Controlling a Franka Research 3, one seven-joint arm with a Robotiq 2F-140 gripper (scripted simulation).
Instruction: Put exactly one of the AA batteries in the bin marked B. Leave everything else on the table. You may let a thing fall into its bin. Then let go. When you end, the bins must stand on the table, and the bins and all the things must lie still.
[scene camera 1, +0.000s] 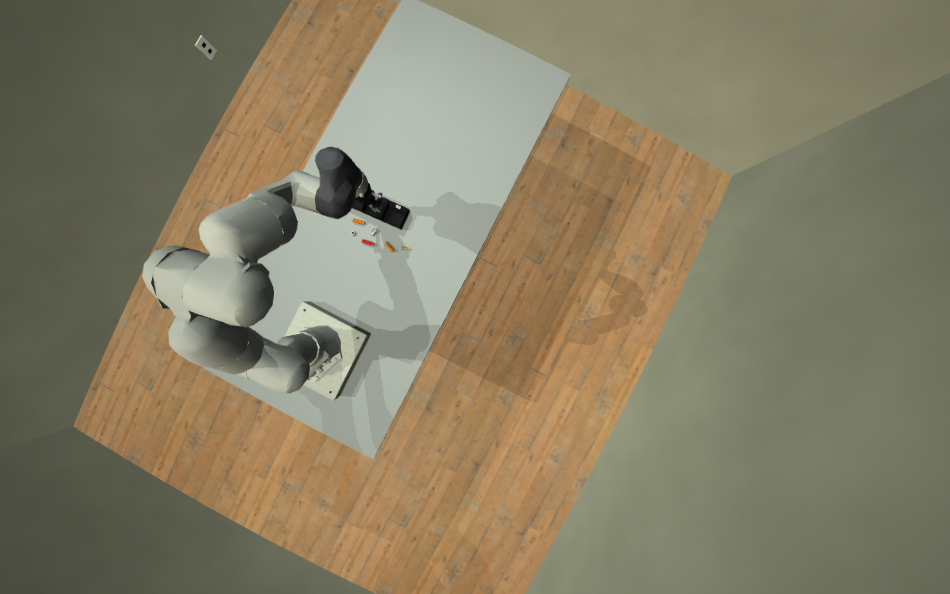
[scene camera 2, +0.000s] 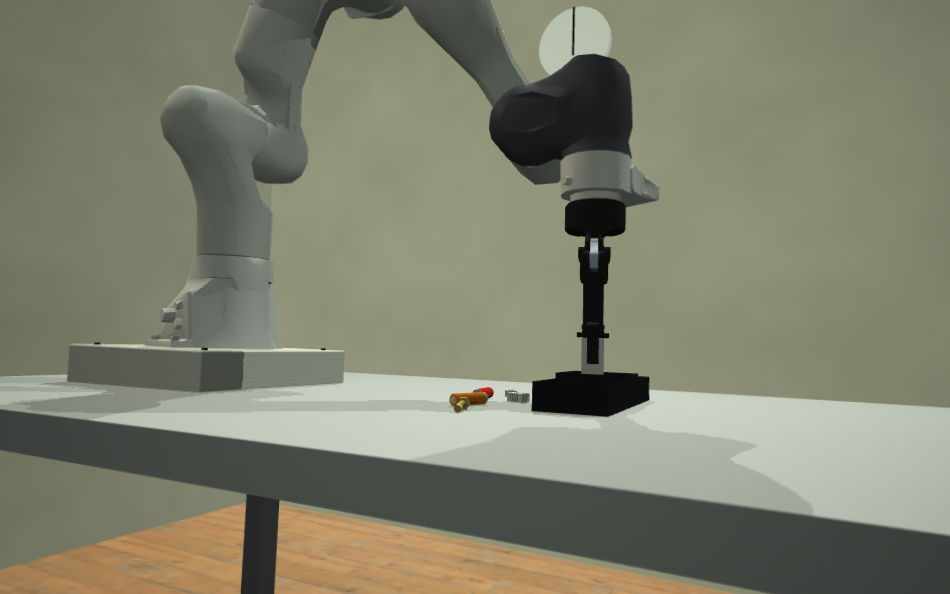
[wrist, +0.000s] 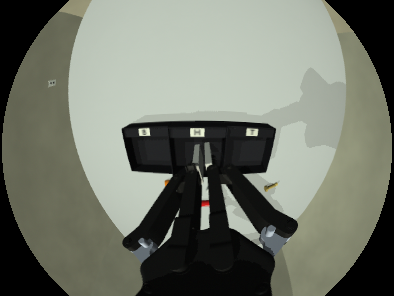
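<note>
Scene camera 2 shows a black bin (scene camera 2: 584, 398). The bin is visible in scene camera 1 (scene camera 1: 393, 214) too. Wrist view: my gripper (wrist: 203, 150), together with the bin (wrist: 166, 147).
</note>
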